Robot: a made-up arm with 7 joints.
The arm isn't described. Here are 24 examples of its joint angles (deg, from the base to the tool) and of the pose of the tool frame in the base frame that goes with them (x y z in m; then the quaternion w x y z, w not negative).
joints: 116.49 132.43 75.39 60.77 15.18 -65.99 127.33
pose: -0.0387 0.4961 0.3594 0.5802 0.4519 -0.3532 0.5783
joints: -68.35 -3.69 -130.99 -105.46 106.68 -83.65 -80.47
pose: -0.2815 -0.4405 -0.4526 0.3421 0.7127 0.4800 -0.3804
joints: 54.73 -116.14 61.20 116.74 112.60 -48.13 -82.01
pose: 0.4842 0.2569 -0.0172 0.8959 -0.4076 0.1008 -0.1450
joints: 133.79 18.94 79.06 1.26 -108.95 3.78 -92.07
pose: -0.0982 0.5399 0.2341 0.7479 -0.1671 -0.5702 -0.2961
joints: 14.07 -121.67 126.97 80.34 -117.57 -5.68 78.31
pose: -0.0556 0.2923 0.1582 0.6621 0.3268 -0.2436 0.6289
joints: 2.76 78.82 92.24 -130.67 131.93 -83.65 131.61
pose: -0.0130 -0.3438 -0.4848 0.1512 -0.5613 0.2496 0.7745
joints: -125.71 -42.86 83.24 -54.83 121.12 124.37 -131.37
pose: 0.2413 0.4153 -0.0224 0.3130 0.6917 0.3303 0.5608
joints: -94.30 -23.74 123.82 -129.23 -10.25 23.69 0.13
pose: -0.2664 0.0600 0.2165 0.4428 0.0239 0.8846 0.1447
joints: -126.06 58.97 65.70 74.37 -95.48 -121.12 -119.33
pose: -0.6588 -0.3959 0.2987 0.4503 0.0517 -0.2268 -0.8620
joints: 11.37 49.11 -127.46 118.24 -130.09 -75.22 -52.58
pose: -0.0368 -0.2992 -0.5004 0.2859 -0.8548 0.1820 0.3930
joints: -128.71 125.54 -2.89 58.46 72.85 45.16 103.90
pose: 0.3534 0.1753 0.4800 0.7348 -0.5593 -0.3695 -0.1034
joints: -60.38 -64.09 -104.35 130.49 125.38 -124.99 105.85
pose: -0.2447 -0.3996 -0.4094 0.3429 -0.5155 0.2319 0.7502
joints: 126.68 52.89 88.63 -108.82 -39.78 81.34 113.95
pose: 0.4503 -0.4764 0.2747 0.0417 -0.8486 0.5091 -0.1379
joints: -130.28 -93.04 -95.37 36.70 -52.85 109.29 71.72
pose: 0.1732 0.2190 -0.3110 0.0265 -0.8583 0.1677 0.4843
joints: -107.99 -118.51 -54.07 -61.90 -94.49 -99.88 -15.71
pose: -0.3158 -0.2742 -0.1254 0.7071 0.5909 0.2338 -0.3103
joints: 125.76 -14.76 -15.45 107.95 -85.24 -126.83 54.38
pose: 0.1875 0.3686 -0.1448 0.4842 0.3055 -0.7886 -0.2243
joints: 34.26 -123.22 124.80 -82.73 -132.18 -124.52 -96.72
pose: -0.1265 -0.1305 -0.5378 0.0856 0.7016 -0.0438 -0.7060
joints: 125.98 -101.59 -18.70 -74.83 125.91 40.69 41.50
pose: 0.3846 0.0784 0.0562 0.5014 -0.6932 -0.4798 -0.1945
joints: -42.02 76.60 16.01 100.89 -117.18 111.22 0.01
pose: 0.0582 -0.4094 0.2761 0.7620 -0.6014 -0.0172 0.2396
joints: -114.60 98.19 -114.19 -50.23 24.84 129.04 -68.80
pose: -0.0531 0.1097 0.2491 0.7798 -0.3546 0.4409 -0.2681
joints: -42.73 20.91 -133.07 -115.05 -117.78 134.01 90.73
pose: -0.6112 0.1428 0.0439 0.1273 -0.0938 -0.4505 0.8786
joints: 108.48 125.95 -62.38 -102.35 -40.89 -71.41 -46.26
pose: 0.5220 -0.3675 -0.0710 0.1150 0.6593 -0.4935 0.5555
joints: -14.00 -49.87 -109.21 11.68 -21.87 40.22 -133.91
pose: 0.0827 0.1986 -0.2520 0.3215 -0.7135 -0.5960 -0.1801
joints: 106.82 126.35 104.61 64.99 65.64 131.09 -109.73
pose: -0.0451 0.6374 -0.3155 0.0662 -0.5215 -0.7495 -0.4024
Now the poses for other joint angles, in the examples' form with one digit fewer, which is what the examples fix.
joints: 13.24 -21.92 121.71 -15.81 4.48 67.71 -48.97
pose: 0.246 -0.362 -0.028 0.551 0.489 0.452 0.503
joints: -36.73 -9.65 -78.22 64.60 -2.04 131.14 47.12
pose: 0.248 -0.510 -0.228 0.876 0.278 -0.394 0.022
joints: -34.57 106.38 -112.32 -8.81 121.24 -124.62 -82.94
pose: -0.205 -0.917 -0.011 0.724 0.480 0.004 -0.496
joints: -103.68 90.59 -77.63 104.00 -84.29 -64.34 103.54
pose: -0.693 0.234 -0.222 0.692 -0.009 0.192 0.696
